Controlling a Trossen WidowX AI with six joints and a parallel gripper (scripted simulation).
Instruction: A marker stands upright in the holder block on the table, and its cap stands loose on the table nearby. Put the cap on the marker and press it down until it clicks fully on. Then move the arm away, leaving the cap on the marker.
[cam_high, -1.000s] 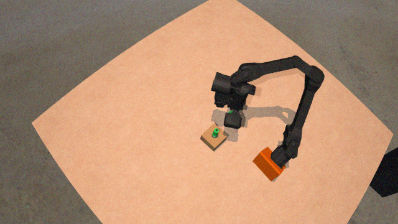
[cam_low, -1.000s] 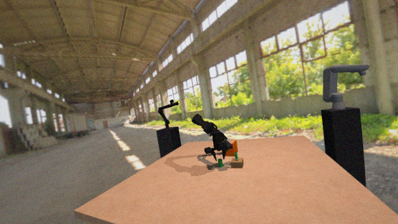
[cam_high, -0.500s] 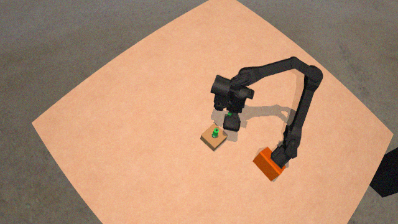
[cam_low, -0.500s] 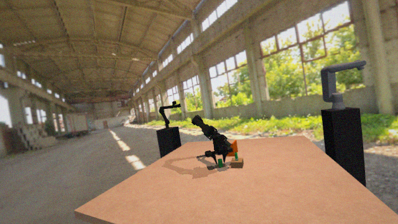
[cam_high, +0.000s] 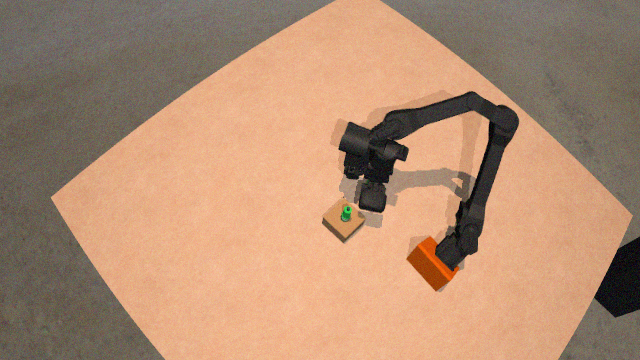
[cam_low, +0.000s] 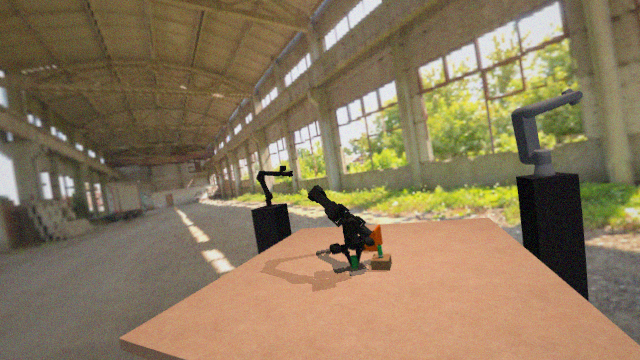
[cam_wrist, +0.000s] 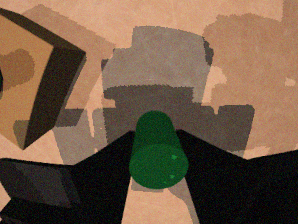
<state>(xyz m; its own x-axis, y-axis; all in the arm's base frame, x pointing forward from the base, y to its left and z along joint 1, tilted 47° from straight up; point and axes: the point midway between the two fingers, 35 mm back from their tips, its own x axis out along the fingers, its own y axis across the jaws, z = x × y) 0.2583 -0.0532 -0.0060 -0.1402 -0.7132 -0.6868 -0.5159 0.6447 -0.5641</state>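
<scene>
Now: the holder block 1 cm behind my gripper tip, 11 cm to the left of it and 1 cm above it. From my gripper tip the other things lie so: green cap (1 cm above).
</scene>
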